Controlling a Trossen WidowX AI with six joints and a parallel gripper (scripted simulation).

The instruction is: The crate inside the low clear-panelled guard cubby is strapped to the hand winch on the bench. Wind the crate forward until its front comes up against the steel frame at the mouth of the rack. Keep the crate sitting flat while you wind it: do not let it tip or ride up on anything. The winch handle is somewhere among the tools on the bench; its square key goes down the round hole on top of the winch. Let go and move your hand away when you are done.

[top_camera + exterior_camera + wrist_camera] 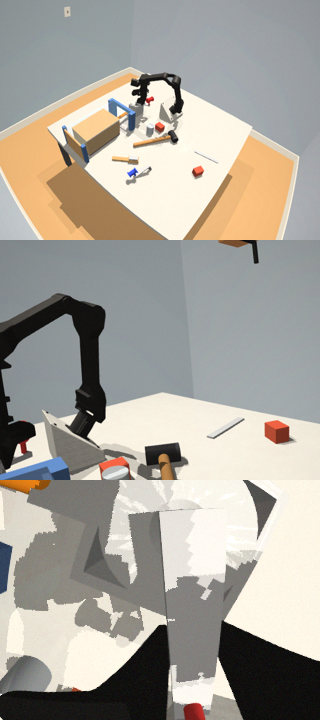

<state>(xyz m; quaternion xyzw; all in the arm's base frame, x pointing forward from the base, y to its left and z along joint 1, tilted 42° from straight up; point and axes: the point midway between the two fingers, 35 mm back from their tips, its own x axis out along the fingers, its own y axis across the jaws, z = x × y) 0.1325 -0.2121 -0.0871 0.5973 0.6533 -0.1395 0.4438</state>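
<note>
My gripper tip is now 5 cm to the right of the red knob, 4 cm below it and 2 cm past it. Also, from my gripper tip: grey crank bar 2 cm above, 1 cm to the left, 1 cm behind; then grey winch 6 cm below, 5 cm to the right, 1 cm ahead; then blue frame 18 cm ahead, 6 cm to the right, 1 cm above.
</note>
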